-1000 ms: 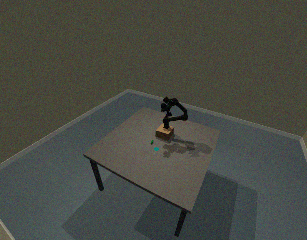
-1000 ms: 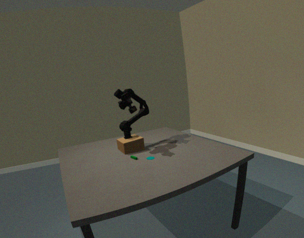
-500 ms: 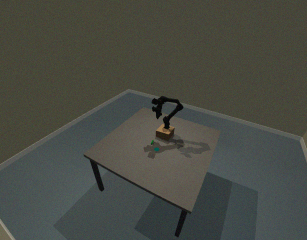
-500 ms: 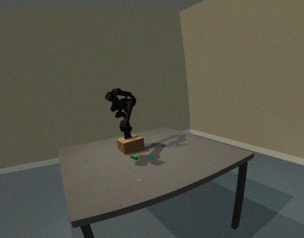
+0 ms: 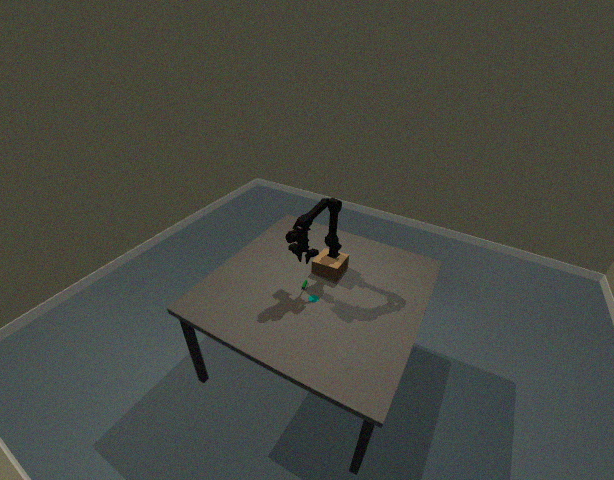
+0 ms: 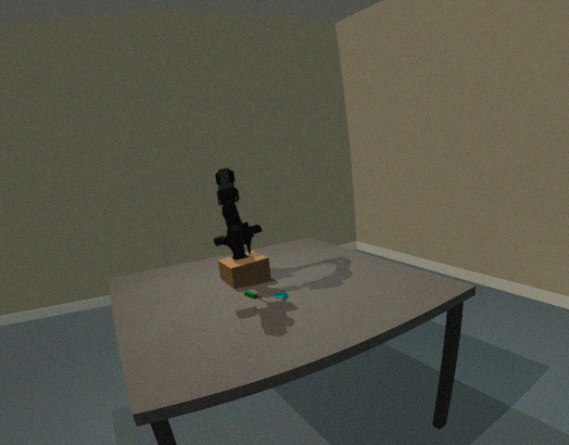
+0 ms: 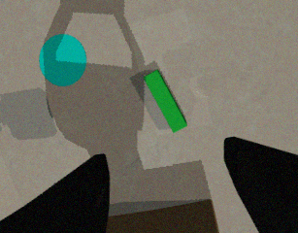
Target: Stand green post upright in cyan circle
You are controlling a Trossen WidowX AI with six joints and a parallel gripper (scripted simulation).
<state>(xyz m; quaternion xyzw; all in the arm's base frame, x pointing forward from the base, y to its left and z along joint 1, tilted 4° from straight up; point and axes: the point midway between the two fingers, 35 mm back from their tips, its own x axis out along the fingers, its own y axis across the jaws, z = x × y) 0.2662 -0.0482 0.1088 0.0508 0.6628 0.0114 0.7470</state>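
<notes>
The green post lies 170 mm below my gripper tip and 10 mm to the left of it. Also, from my gripper tip: cyan circle: 170 mm below, 120 mm to the left, 60 mm ahead.
</notes>
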